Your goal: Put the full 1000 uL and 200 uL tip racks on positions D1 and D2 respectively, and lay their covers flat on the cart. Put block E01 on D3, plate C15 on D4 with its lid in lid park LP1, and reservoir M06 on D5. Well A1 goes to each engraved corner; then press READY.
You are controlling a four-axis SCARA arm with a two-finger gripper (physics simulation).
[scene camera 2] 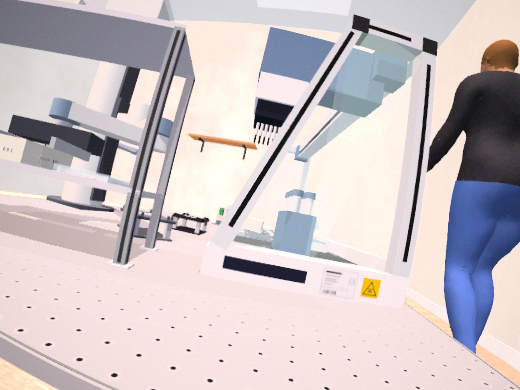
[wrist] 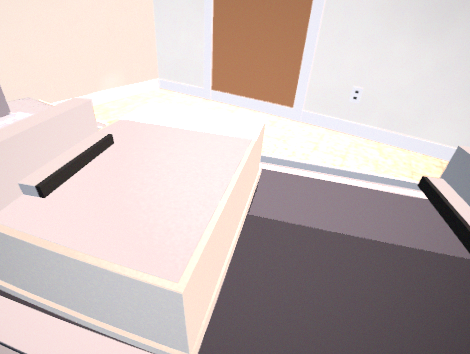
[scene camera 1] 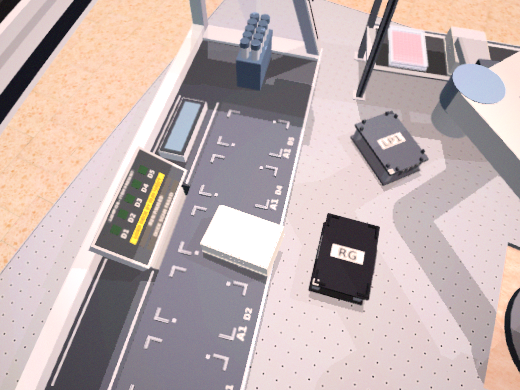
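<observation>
My gripper (wrist: 262, 141) is open and empty. In the wrist view its left finger is over a large pale box (wrist: 130, 200); its right finger is over the dark surface beside the box. In scene camera 2 a white box (scene camera 2: 10, 149), its small label seemingly E01, is on the shelf beneath the dark gripper body. A white block (scene camera 1: 242, 237) with no readable label sits at D3. The lid park LP1 (scene camera 1: 390, 142) stands right of the deck (scene camera 1: 195, 290). A pink-welled plate (scene camera 1: 407, 47) lies on the shelf. The tip racks and M06 cannot be identified.
A black stand marked RG (scene camera 1: 345, 257) is beside the deck. A blue tube holder (scene camera 1: 254, 70) (scene camera 2: 295, 232) stands at the deck's far end. The screen (scene camera 1: 142, 207) shows a yellow bar. Shelf posts (scene camera 2: 152, 145) and the slanted enclosure frame (scene camera 2: 290, 132) rise high. A person (scene camera 2: 487, 130) stands at right.
</observation>
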